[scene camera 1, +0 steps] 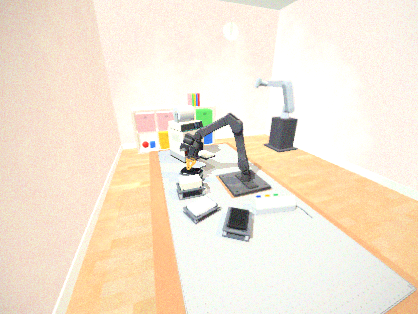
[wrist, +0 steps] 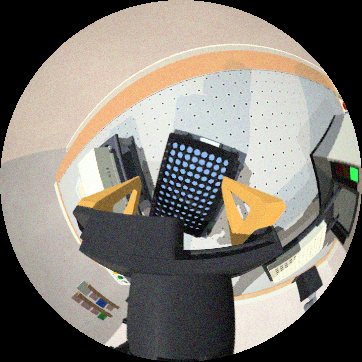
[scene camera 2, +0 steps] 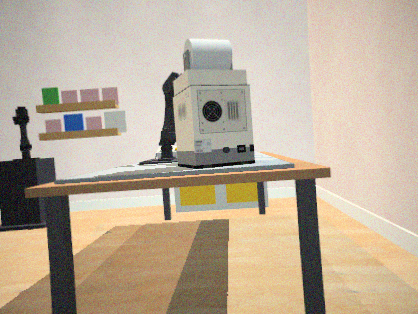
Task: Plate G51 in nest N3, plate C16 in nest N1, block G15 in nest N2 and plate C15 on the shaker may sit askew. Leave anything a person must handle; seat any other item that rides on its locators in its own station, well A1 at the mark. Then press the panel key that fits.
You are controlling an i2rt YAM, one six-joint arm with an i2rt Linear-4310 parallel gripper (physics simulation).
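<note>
My gripper (scene camera 1: 190, 165) (wrist: 181, 180) is open, its orange fingers apart above a black plate (wrist: 194, 175) with blue wells. A dark nest (wrist: 241, 156) shows along that plate's right side in the wrist view. A thick white block (scene camera 1: 190, 182) (wrist: 95, 167) sits on a nest beside it. A flat white plate (scene camera 1: 201, 205) lies on another nest, and a black plate (scene camera 1: 238, 218) on a grey nest (scene camera 1: 235, 234) nearest scene camera 1. A cream plate (wrist: 300, 252) with wells is beside the instrument. Labels and exact seating are too small to tell.
The tall instrument (scene camera 1: 176, 137) (scene camera 2: 215, 112) with a green-lit display (wrist: 354, 174) stands at the far end. The white key panel (scene camera 1: 275, 204) has blue, orange and green keys. My arm's dark base plate (scene camera 1: 231, 186) is on the mat. A grey robot arm (scene camera 1: 287, 97) stands on a pedestal off the table.
</note>
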